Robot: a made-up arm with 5 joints. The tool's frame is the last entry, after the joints.
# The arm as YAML. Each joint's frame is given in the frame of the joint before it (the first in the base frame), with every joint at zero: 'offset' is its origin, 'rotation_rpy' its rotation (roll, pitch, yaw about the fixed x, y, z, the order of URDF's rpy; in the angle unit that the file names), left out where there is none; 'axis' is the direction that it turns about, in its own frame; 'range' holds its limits. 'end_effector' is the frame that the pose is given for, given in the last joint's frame.
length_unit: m
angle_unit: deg
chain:
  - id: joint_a
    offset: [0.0, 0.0, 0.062]
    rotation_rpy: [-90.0, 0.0, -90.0]
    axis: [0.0, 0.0, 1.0]
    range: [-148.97, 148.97]
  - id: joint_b
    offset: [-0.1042, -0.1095, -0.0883]
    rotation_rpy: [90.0, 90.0, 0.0]
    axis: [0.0, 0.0, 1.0]
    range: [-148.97, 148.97]
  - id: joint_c
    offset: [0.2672, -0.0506, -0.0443]
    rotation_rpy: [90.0, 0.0, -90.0]
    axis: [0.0, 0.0, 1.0]
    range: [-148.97, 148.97]
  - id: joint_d
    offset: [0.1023, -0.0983, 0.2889]
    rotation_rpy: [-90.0, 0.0, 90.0]
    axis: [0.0, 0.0, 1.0]
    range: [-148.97, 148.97]
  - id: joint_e
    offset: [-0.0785, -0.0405, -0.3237]
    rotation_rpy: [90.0, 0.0, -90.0]
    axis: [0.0, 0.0, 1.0]
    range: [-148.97, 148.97]
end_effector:
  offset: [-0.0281, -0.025, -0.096]
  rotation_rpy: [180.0, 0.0, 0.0]
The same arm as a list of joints. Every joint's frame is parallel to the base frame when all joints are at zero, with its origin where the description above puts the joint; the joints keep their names.
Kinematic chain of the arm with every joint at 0, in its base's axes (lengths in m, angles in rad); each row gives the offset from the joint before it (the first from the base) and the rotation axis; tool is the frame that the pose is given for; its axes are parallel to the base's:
joint_a: xyz 0.0000 0.0000 0.0620 axis +x
joint_b: xyz -0.0883 0.1042 0.1095 axis +z
joint_c: xyz -0.2672 0.0506 -0.0443 axis +x
joint_d: xyz 0.2889 0.1023 -0.0983 axis -y
joint_e: xyz 0.0405 0.3237 -0.0785 axis -z
tool: xyz -0.0281 0.0250 0.0960
Joint limits (rad, base to tool): -2.6000..2.6000 -2.6000..2.6000 -2.6000..2.6000 -2.6000..2.6000 -2.6000..2.6000

